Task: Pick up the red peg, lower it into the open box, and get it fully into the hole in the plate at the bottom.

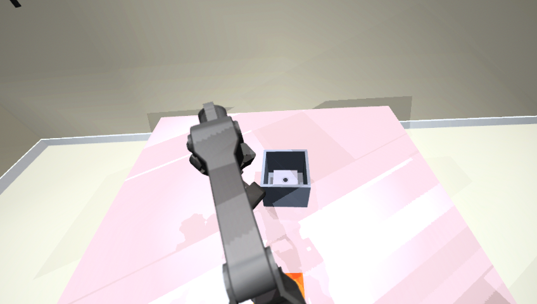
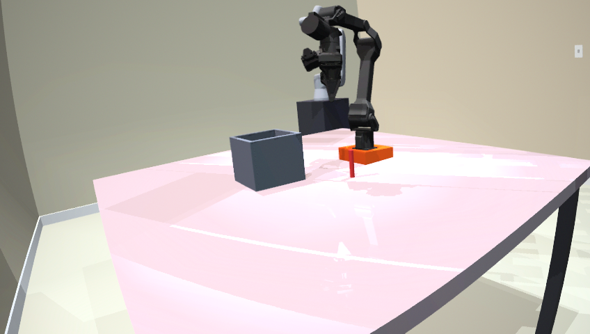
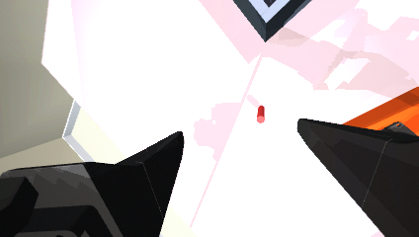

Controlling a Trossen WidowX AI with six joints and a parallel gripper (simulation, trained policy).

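Now: the red peg 40 mm behind my gripper tip, 20 mm to the left of it and 190 mm below it.
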